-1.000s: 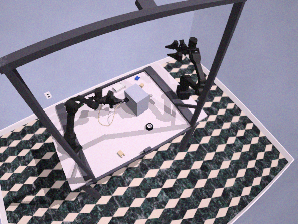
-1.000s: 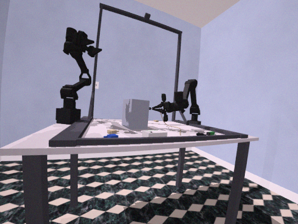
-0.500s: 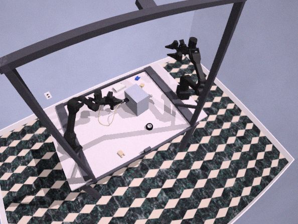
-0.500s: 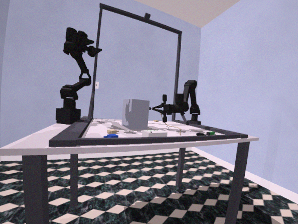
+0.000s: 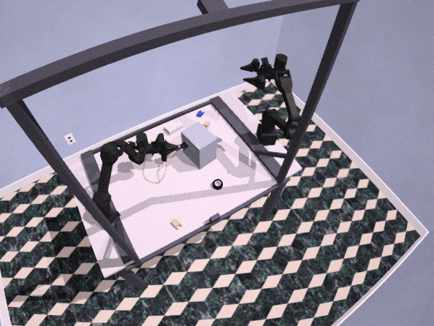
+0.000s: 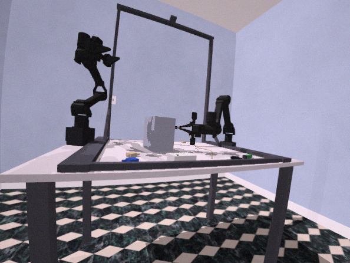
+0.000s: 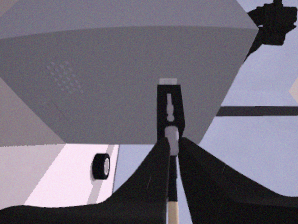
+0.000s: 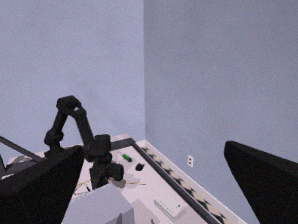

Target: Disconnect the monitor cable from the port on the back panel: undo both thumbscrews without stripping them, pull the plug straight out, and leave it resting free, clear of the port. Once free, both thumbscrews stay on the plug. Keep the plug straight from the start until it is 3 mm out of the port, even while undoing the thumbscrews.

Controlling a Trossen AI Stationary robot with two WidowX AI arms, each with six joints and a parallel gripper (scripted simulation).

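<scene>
Now: left hand 40 mm past the grey box, 150 mm to the left of it and 40 mm above it.
</scene>
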